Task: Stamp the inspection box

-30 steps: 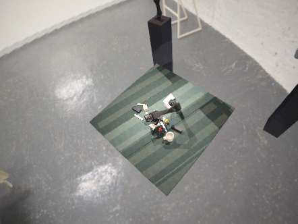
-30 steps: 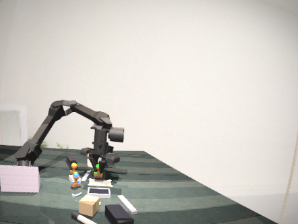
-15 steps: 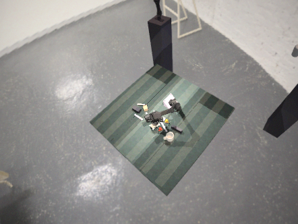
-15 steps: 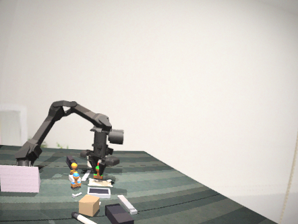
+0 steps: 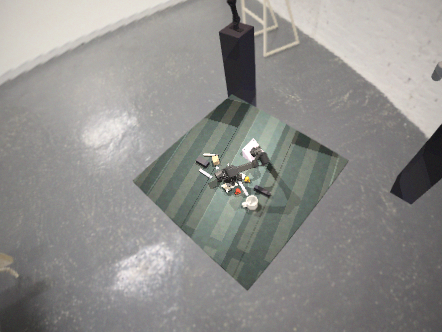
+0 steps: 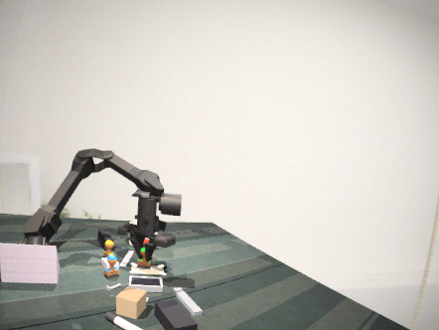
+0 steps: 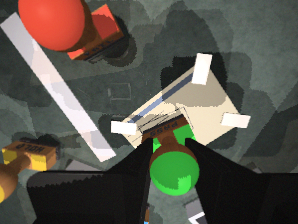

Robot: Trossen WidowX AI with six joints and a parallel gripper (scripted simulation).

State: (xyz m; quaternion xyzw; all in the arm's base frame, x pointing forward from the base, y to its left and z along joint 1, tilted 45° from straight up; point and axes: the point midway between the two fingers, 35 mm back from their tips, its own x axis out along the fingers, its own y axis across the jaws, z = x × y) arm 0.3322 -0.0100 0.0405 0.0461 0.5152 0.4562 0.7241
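Right now my gripper tip is 30 mm above the cream card, 10 mm to the left of it and 10 mm short of it. Also, from my gripper tip: pass stamp (right at my gripper tip); then red-knobbed stamp (90 mm to the left, 30 mm ahead, 10 mm below); then blue-knobbed stamp (110 mm behind, 50 mm to the right, 10 mm below).
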